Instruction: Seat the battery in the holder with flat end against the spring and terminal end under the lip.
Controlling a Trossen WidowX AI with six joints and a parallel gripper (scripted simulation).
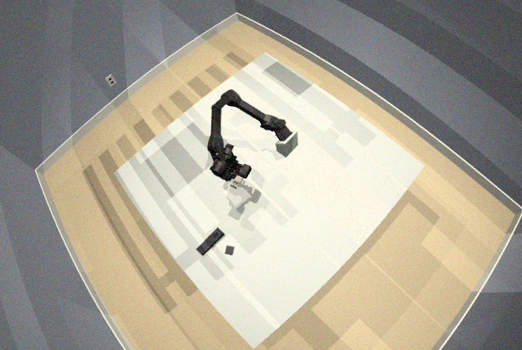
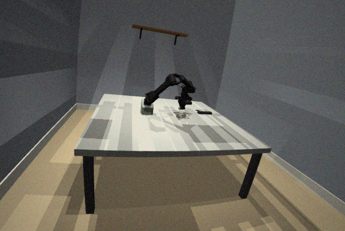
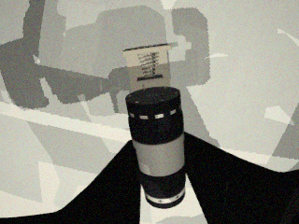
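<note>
The small square pad is 2 cm ahead of my gripper tip, 1 cm to the left of it and 6 cm below it. From my gripper tip the other things lie so: small dark square (28 cm ahead, 26 cm to the left, 8 cm below); battery (1 cm above).
</note>
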